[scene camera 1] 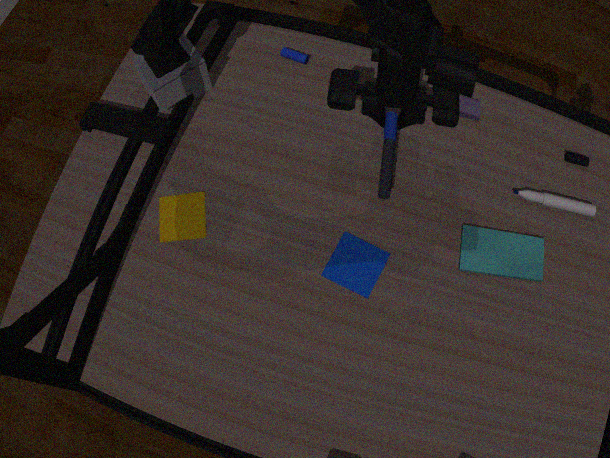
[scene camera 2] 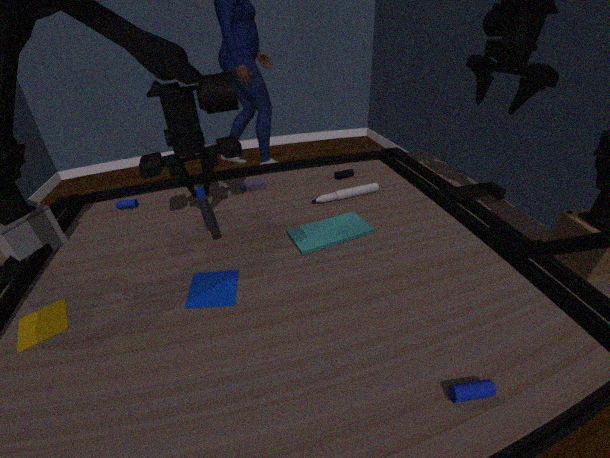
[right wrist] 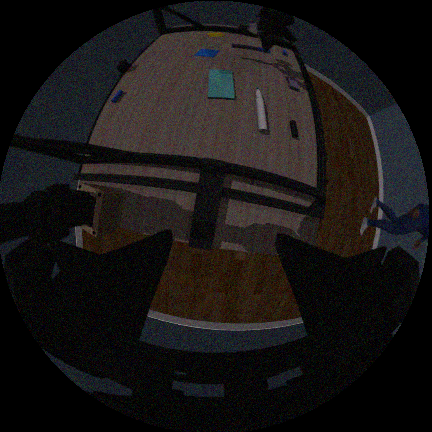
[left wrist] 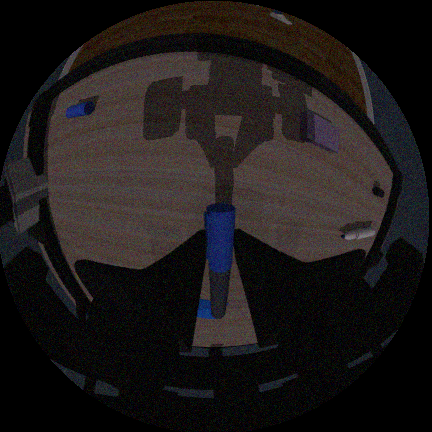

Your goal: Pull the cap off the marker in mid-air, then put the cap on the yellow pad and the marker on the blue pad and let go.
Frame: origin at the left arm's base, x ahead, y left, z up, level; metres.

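Seen in the pictures: left gripper, between the fingertips: [scene camera 1: 390,126] [scene camera 2: 201,195] [right wrist: 263,50] [left wrist: 219,234]; right gripper, between the fingertips: [scene camera 2: 493,109] [right wrist: 225,237]; left arm's base, origin of its link: [scene camera 1: 166,58] [scene camera 2: 15,214]; right arm's base, origin of its link: [scene camera 2: 604,223] [right wrist: 85,208].
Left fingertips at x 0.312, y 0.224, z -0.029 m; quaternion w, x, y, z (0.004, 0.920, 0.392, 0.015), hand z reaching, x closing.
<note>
Offsets run from my left fingertips to a thing's top centre. "spot": to the spot under its first point.
The dark grey marker @(dx +0.036, dy -0.034, dz +0.010 m) [scene camera 1: 387,167] [scene camera 2: 210,220] [left wrist: 219,295] has its blue cap @(dx +0.002, dy -0.002, dz +0.010 m) [scene camera 1: 391,126] [scene camera 2: 200,193] [left wrist: 220,245] on. My left gripper [scene camera 1: 393,119] [scene camera 2: 198,187] [left wrist: 219,234] is shut on the cap and holds the marker above the table, its shadow apart from it. The blue pad @(dx +0.132, dy -0.160, dz -0.057 m) [scene camera 1: 356,265] [scene camera 2: 213,290] [left wrist: 204,309] [right wrist: 207,53] and the yellow pad @(dx -0.080, dy -0.334, dz -0.057 m) [scene camera 1: 182,217] [scene camera 2: 43,326] [right wrist: 216,34] lie flat and bare. My right gripper [scene camera 2: 496,107] [right wrist: 225,237] is open and empty, high off the table's far right side in scene camera 2.
A teal slab @(dx +0.258, dy +0.042, dz -0.050 m) [scene camera 1: 502,252] [scene camera 2: 330,233], a white marker @(dx +0.249, dy +0.185, dz -0.036 m) [scene camera 1: 557,201] [scene camera 2: 350,192], a black cylinder @(dx +0.218, dy +0.289, dz -0.037 m) [scene camera 1: 576,158] [scene camera 2: 344,174] and a purple block @(dx +0.018, dy +0.164, dz -0.043 m) [scene camera 1: 470,108] [left wrist: 324,132] lie on the table. Blue cylinders lie near the back @(spot: dx -0.225, dy -0.025, dz -0.039 m) [scene camera 1: 295,55] and at the front right in scene camera 2.
</note>
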